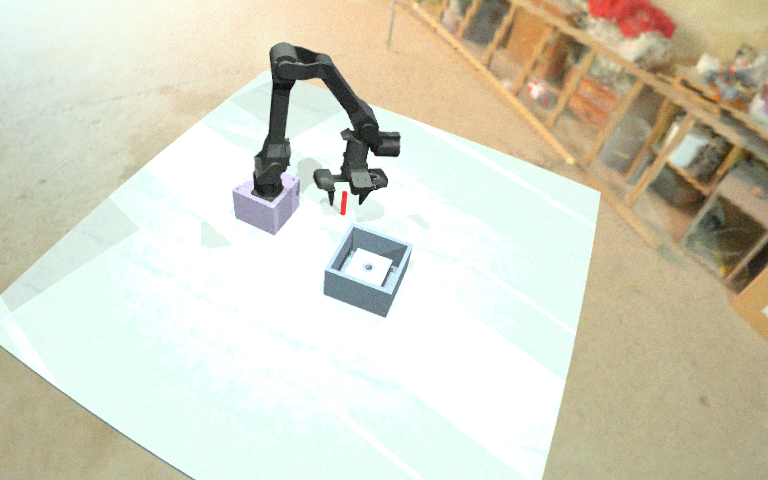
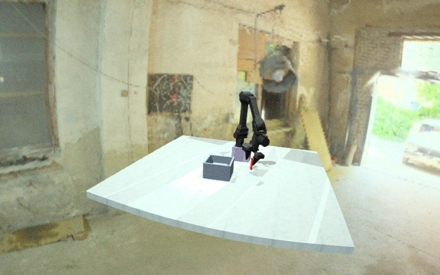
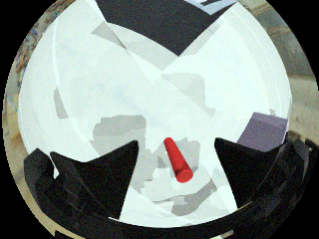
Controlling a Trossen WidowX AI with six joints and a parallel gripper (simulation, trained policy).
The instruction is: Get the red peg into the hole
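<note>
Now: gripper tip 1 cm to the right of the red peg, 1 cm past it and 1 cm above it. The rest, counted from my gripper tip: grey box (17 cm to the right, 14 cm ahead, 2 cm below).
</note>
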